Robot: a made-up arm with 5 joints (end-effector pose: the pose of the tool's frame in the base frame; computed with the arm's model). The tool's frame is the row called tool.
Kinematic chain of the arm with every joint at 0, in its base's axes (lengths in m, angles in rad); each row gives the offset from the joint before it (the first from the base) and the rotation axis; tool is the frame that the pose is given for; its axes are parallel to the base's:
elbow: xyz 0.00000 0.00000 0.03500 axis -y
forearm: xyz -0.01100 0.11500 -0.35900 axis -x
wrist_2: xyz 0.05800 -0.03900 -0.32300 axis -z
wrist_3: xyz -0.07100 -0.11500 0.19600 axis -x
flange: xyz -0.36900 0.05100 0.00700 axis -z
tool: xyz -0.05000 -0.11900 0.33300
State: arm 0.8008 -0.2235 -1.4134 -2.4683 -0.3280
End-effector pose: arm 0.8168 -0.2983 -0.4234 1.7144 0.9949 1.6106
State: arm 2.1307 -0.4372 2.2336 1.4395 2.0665
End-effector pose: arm 0.1065 0.4153 0.7606 0.5309 0.9770 -2.8508
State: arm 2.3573 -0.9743 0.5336 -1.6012 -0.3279
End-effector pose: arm 0.8592 0.1805 0.0895 -1.5763 1.1015 -2.2346
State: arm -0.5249 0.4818 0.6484 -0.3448 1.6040
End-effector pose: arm -0.5355 0.3919 0.0609 -0.4507 -0.0362 -2.1206
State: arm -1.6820 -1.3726 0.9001 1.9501 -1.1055
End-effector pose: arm -0.0314 0.3940 0.0419 1.0899 2.5637 0.9383
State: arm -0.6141 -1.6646 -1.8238 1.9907 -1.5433
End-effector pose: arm -0.4733 0.4149 -0.5280 -1.1007 -0.6331 0.9993
